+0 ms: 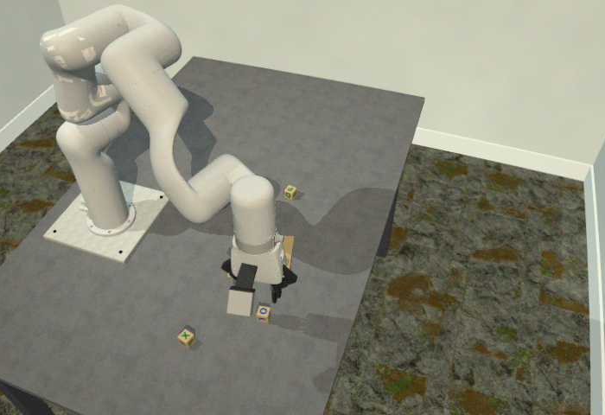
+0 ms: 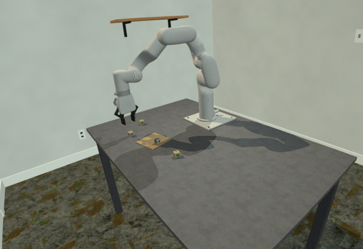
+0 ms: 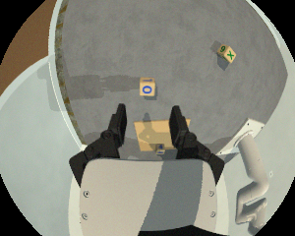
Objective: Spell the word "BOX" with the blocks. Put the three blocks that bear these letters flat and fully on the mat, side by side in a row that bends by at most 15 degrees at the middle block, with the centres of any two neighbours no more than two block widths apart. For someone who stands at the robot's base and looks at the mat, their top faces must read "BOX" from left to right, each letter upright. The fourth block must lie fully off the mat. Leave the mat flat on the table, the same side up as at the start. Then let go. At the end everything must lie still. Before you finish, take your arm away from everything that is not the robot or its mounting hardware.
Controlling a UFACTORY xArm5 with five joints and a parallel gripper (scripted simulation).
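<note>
Now: hand 90 mm above the O block. Round my hand: X block: 130 mm behind, 110 mm to the right, 90 mm below; then B block: 70 mm behind, 200 mm to the left, 90 mm below; then tan mat: 70 mm behind, 160 mm to the left, 100 mm below.
</note>
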